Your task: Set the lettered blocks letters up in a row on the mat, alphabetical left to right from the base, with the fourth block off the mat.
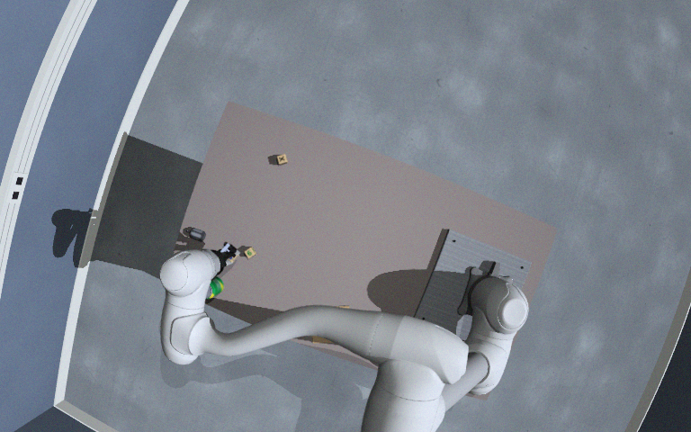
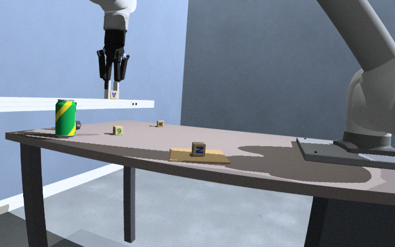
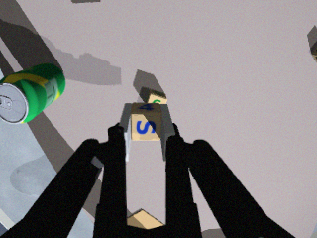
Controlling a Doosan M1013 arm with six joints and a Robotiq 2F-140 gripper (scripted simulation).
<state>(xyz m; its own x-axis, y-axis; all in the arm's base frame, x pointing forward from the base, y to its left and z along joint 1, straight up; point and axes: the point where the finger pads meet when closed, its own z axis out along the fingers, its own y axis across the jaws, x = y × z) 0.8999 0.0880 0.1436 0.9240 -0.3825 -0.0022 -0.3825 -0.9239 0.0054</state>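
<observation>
The wooden block lies 38 cm behind my hand, 17 cm to the left of it and 14 cm below it. Also, from my hand: yellow can 7 cm ahead, 15 cm to the left, 10 cm below; tan mat 38 cm behind, 17 cm to the left, 16 cm below; small dark object 20 cm ahead, 1 cm to the right, 14 cm below.
</observation>
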